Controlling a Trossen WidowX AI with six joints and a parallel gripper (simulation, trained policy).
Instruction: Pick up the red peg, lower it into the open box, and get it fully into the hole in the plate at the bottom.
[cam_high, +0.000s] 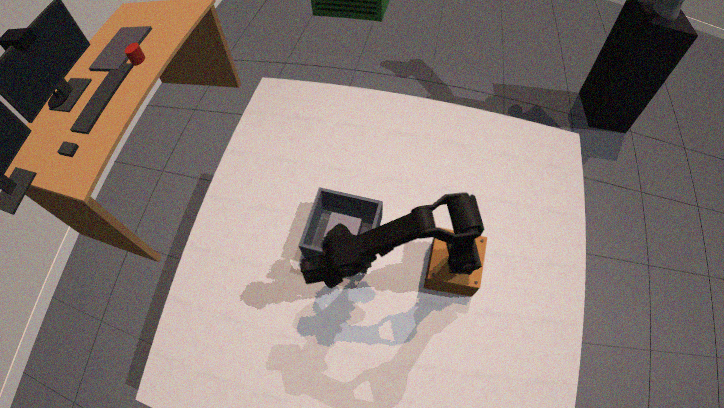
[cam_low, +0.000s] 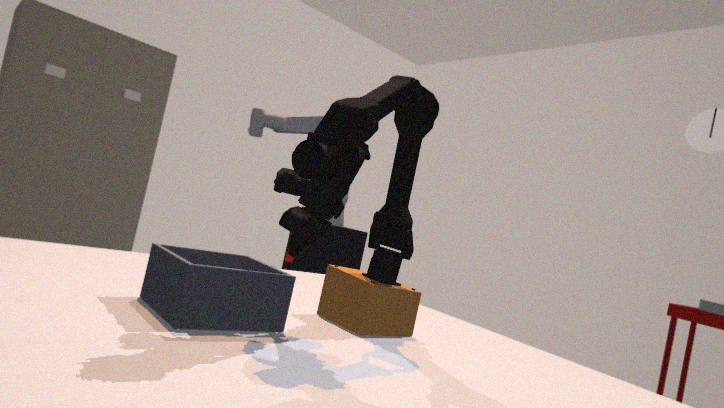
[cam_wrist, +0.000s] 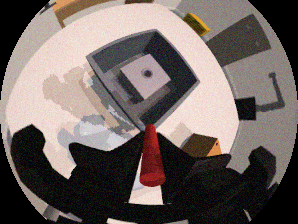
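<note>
Now: the light grey plate 6 cm ahead of my gripper tip, 10 cm to the right of it and 9 cm below it. From my gripper tip the other things lie so: dark grey box (6 cm ahead, 10 cm to the right, 11 cm below); then red peg (1 cm to the left, 2 cm above).
</note>
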